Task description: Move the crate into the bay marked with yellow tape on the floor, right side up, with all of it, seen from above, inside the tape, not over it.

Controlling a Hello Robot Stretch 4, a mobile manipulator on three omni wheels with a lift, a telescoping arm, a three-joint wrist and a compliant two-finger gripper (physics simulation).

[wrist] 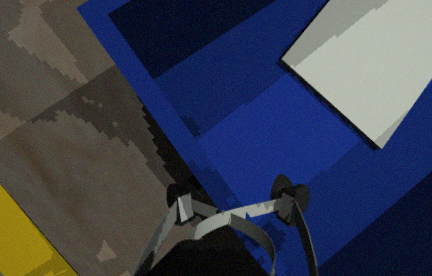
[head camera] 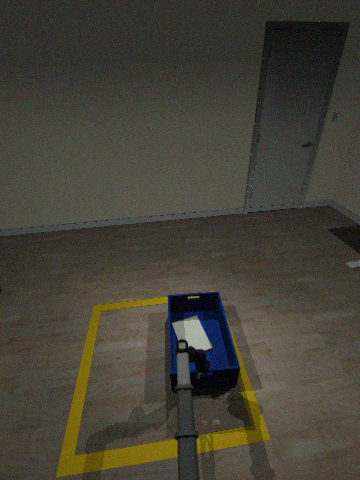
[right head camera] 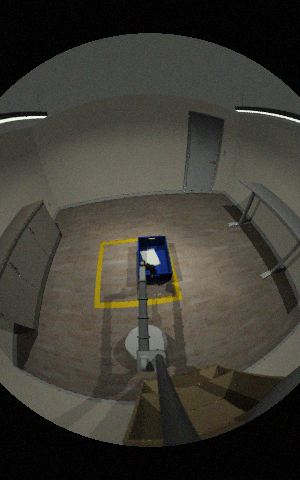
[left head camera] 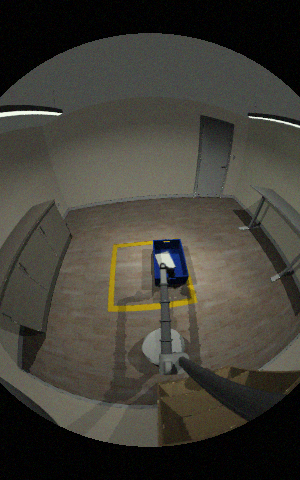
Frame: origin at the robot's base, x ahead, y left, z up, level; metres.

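Seen in the pictures: gripper, fingertip midpoint: (wrist: 237, 190) (head camera: 201, 373) (right head camera: 153, 274) (left head camera: 169, 277).
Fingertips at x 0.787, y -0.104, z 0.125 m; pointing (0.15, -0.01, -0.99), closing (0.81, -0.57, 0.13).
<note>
Offsets run from my fingertips to a thing's middle. "spot": to the spot under its first point. Level surfaces: height alone.
The blue crate {0.278 m ahead, 0.011 m right, 0.042 m down} (head camera: 215, 327) (left head camera: 177, 257) (right head camera: 162, 260) (wrist: 280, 115) is right side up, with a white sheet {0.345 m ahead, 0.033 m left, 0.129 m down} (head camera: 192, 332) (wrist: 360, 75) inside. Its offset shadows suggest it is slightly above the floor. It overlaps the back and right lines of the yellow tape (head camera: 82, 385) (left head camera: 112, 275) (right head camera: 99, 275) (wrist: 25, 235) in the slanted head views; its exact footprint is unclear. My gripper (head camera: 201, 372) (wrist: 237, 190) is shut on the crate's near wall, one fingertip outside and one inside. The arm and wrist hide part of the near left corner.
A grey cabinet {spot: 0.105 m back, 1.681 m left, 0.351 m up} (left head camera: 37, 265) (right head camera: 27, 265) stands at the left, and a table {0.798 m up} (left head camera: 280, 205) (right head camera: 267, 200) at the right. A door (head camera: 292, 120) is in the back wall. A brown open-compartment unit (left head camera: 195, 405) (right head camera: 192, 400) is near my base.
</note>
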